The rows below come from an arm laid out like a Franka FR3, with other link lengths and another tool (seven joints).
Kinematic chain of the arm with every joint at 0, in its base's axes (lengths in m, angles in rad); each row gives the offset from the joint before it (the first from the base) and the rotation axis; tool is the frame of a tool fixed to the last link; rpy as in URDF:
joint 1: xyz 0 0 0.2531 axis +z
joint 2: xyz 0 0 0 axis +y
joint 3: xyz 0 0 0.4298 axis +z
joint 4: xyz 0.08 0 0 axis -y
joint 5: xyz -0.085 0 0.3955 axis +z
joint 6: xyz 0 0 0 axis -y
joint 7: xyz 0.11 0 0 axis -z
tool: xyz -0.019 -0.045 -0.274 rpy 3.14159 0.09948 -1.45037
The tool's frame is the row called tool.
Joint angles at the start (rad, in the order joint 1, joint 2, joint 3, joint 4, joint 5, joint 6, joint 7): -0.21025 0.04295 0.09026 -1.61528 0.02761 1.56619 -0.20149
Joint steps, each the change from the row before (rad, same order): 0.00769 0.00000 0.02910 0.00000 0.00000 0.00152 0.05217; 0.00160 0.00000 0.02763 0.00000 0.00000 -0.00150 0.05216; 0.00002 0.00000 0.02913 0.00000 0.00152 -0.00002 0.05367; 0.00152 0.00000 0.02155 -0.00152 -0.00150 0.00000 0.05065
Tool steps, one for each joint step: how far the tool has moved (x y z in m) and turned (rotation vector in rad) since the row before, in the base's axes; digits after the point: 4 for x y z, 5 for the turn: 0.0016 0.0213 0.0004 -0.00348 0.00038 -0.01521; -0.0005 0.0172 0.0002 -0.00333 0.00331 -0.02266; -0.0007 0.0176 0.0003 -0.00208 0.00179 -0.02442; -0.0016 0.0134 -0.0004 -0.00520 0.00326 -0.02721
